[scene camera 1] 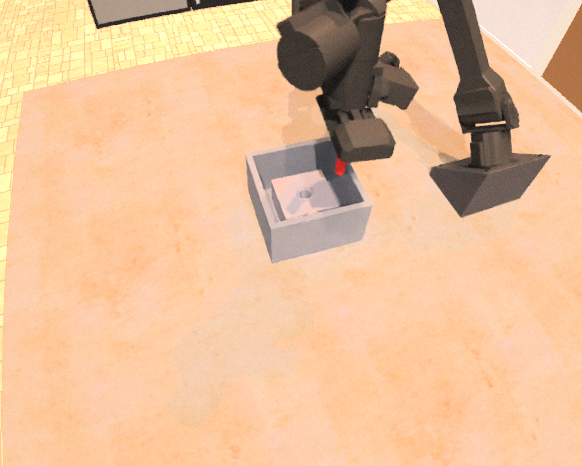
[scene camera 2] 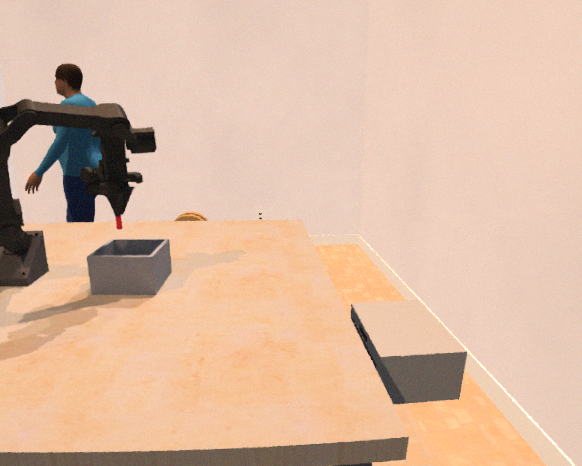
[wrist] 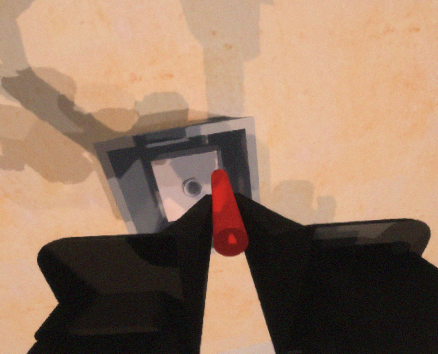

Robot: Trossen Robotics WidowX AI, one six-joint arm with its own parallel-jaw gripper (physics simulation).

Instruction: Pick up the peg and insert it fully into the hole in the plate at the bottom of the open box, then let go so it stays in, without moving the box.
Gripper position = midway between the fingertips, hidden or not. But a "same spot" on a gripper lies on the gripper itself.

my gripper: scene camera 1; scene camera 2 119, 215; wrist
grey box: scene camera 1; scene camera 2 121, 266; wrist
same spot on my gripper: [scene camera 1: 332, 117] = [wrist: 201, 301]
same spot on grey box: [wrist: 126, 161] = [scene camera 1: 320, 155]
